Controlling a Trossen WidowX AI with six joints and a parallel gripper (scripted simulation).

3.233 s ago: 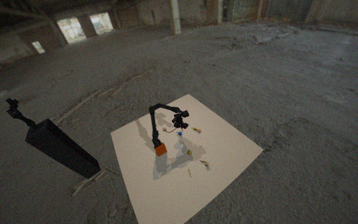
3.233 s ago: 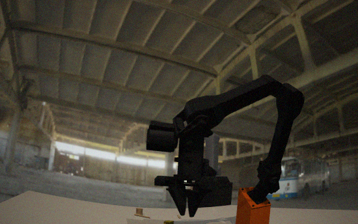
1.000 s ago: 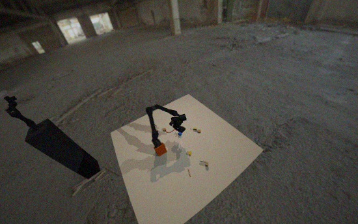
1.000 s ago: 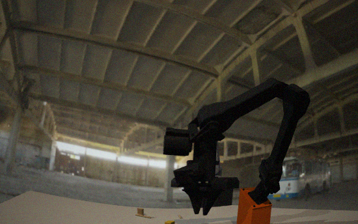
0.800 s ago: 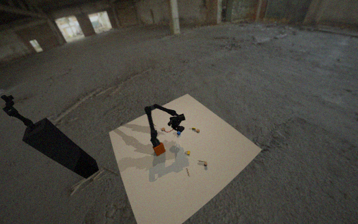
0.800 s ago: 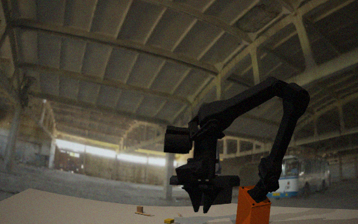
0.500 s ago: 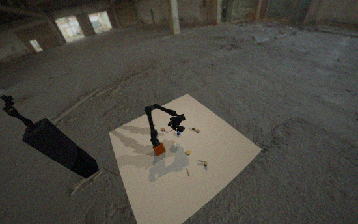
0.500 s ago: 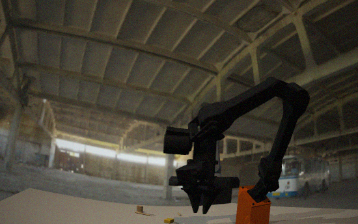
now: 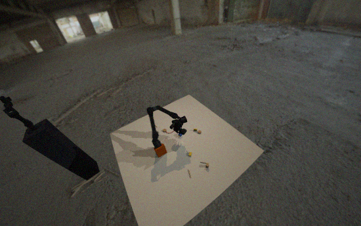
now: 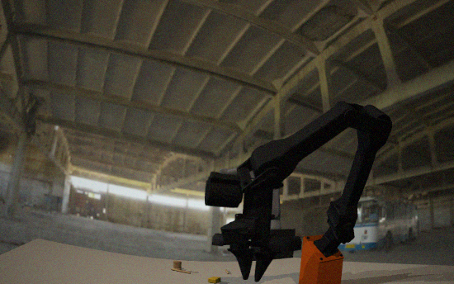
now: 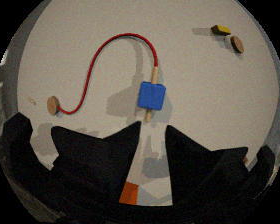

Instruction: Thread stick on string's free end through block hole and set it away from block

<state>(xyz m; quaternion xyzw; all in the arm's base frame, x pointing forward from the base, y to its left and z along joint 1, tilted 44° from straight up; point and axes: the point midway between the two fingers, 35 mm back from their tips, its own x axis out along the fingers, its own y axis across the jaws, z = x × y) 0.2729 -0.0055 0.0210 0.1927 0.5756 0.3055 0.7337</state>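
My gripper tip is 2 cm short of the blue block, 1 cm to the right of it and 5 cm above it. Also, from my gripper tip: yellow block 7 cm behind, 24 cm to the right, 5 cm below; then small wooden block 4 cm behind, 45 cm to the right, 4 cm below.
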